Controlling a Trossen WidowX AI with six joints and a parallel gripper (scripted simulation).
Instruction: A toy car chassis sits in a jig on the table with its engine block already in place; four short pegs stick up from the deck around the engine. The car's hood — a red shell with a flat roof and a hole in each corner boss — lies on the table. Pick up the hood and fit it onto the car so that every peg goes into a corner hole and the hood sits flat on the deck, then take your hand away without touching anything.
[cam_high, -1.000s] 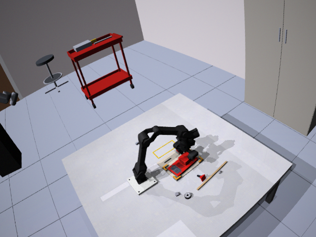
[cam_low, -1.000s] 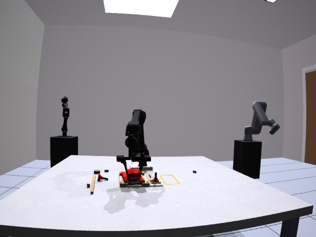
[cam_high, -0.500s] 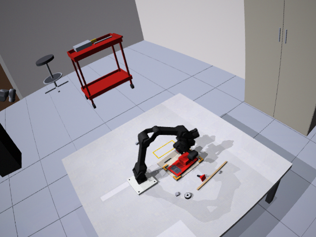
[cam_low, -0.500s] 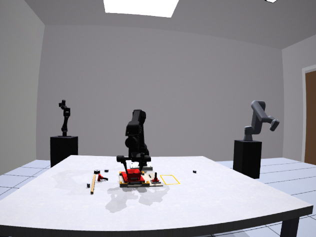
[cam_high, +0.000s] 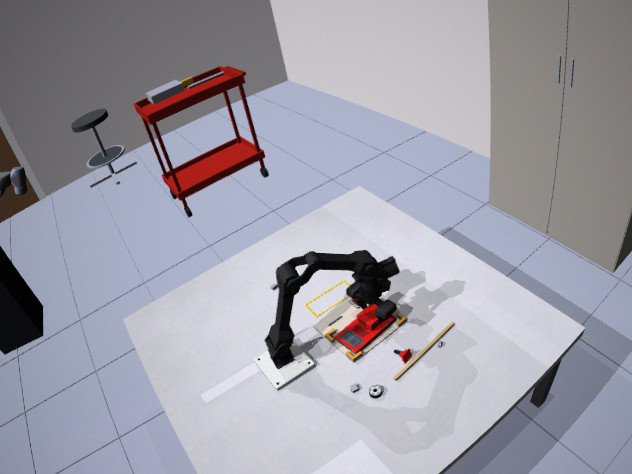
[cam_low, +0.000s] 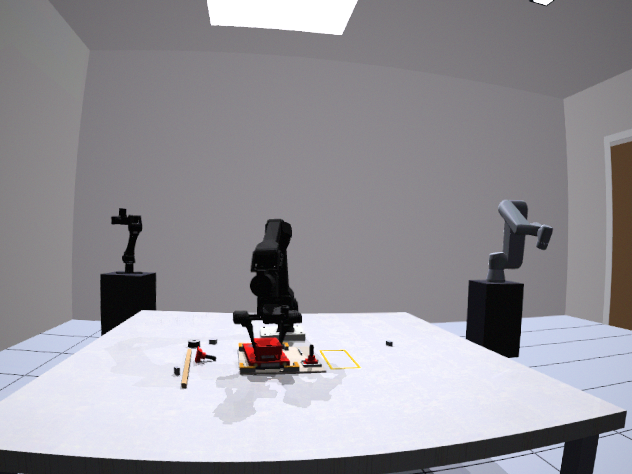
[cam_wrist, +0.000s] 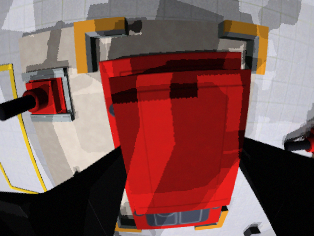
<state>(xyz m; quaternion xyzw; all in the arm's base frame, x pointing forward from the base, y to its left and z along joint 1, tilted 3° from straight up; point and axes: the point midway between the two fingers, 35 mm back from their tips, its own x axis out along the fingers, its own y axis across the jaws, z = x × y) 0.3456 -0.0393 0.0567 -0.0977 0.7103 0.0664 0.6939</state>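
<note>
The jig is 30 mm behind my gripper tip, 20 mm to the left of it and 40 mm below it. Round my gripper tip: red hood 10 mm above; wooden stick 70 mm ahead, 210 mm to the right, 40 mm below.
</note>
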